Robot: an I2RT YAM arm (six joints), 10 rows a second.
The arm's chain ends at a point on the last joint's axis. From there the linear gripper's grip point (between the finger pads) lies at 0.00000 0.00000 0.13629 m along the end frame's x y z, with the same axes.
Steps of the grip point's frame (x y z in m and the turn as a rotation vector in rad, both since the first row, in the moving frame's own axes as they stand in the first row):
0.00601, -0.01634, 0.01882, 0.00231, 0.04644, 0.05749
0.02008, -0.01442, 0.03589, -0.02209, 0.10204, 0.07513
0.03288, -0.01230, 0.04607, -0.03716, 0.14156, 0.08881
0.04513, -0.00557, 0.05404, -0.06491, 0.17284, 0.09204
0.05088, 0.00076, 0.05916, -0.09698, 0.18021, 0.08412
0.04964, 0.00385, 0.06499, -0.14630, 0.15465, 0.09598
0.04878, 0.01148, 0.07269, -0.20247, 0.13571, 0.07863
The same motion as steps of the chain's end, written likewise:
-0.00032, -0.01621, 0.01897, 0.00231, 0.04644, 0.05749
0.00632, -0.01794, 0.03663, -0.02209, 0.10204, 0.07513
0.01391, -0.01819, 0.04753, -0.03716, 0.14156, 0.08881
0.02215, -0.01543, 0.05635, -0.06491, 0.17284, 0.09204
0.02707, -0.01338, 0.06200, -0.09698, 0.18021, 0.08412
0.02971, -0.01692, 0.06806, -0.14630, 0.15465, 0.09598
0.03156, -0.01654, 0.07672, -0.20247, 0.13571, 0.07863

